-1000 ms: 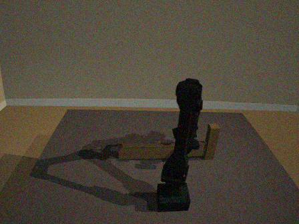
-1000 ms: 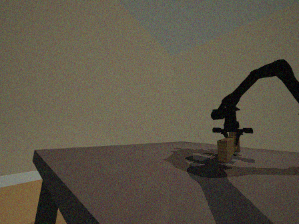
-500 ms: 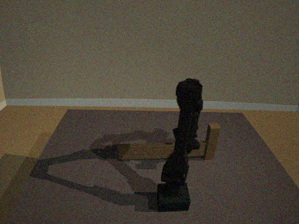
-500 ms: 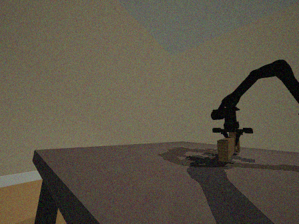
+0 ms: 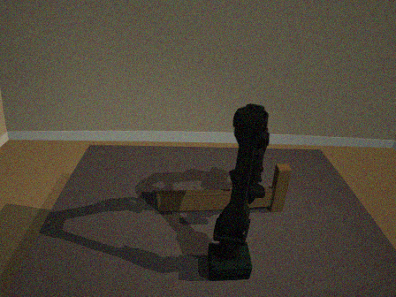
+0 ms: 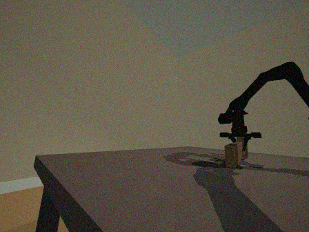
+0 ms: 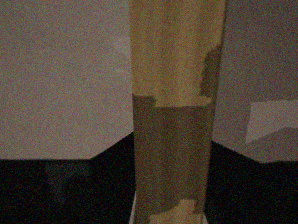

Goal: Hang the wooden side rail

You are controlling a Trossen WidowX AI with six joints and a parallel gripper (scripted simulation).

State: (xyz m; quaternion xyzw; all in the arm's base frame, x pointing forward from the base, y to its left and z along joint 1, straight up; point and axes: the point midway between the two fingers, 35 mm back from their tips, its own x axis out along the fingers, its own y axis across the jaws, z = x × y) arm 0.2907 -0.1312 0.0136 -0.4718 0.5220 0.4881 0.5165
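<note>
Right now the headboard post is 1 cm behind my gripper tip, 11 cm to the right of it and 4 cm above it.
</note>
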